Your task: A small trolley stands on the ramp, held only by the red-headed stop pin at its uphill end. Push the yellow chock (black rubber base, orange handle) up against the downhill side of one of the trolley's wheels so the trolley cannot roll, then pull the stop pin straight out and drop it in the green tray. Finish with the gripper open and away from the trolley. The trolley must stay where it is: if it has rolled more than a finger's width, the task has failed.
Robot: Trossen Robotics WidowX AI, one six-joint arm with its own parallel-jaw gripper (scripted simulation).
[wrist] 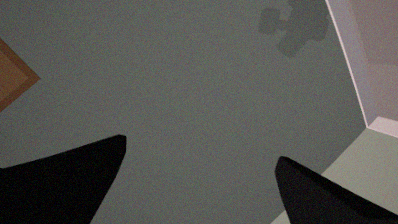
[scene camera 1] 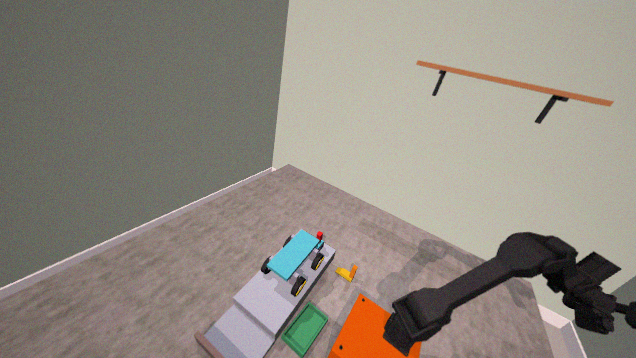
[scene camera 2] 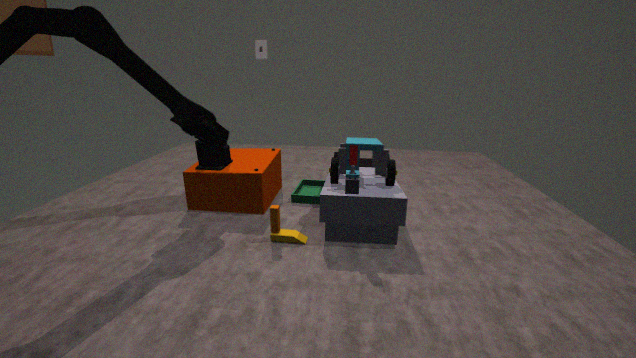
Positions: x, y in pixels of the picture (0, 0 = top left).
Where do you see a grey ramp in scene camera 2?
377, 204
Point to a trolley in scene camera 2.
At 384, 166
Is my gripper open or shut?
Open.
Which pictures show the trolley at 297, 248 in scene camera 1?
Scene camera 1 and scene camera 2 only.
